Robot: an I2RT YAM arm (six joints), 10 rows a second.
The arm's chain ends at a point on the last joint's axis. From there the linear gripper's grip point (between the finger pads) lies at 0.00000 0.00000 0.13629 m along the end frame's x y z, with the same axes.
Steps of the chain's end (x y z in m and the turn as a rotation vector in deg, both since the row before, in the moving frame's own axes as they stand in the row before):
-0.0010 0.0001 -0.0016 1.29 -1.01 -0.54
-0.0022 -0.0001 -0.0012 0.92 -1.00 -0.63
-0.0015 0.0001 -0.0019 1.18 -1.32 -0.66
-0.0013 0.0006 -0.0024 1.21 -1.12 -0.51
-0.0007 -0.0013 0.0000 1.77 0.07 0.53
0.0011 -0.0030 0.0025 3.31 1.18 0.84
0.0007 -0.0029 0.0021 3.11 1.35 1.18
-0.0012 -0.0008 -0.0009 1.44 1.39 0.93
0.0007 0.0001 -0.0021 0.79 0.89 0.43
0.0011 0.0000 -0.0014 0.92 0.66 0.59
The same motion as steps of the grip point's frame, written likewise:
-0.0034 -0.0030 -0.0017 1.29 -1.01 -0.54
-0.0046 -0.0023 -0.0012 0.92 -1.00 -0.63
-0.0047 -0.0027 -0.0020 1.18 -1.32 -0.66
-0.0040 -0.0023 -0.0025 1.21 -1.12 -0.51
-0.0005 -0.0055 -0.0001 1.77 0.07 0.53
0.0040 -0.0108 0.0022 3.31 1.18 0.84
0.0040 -0.0103 0.0019 3.11 1.35 1.18
0.0021 -0.0042 -0.0010 1.44 1.39 0.93
0.0028 -0.0018 -0.0021 0.79 0.89 0.43
0.0027 -0.0022 -0.0014 0.92 0.66 0.59

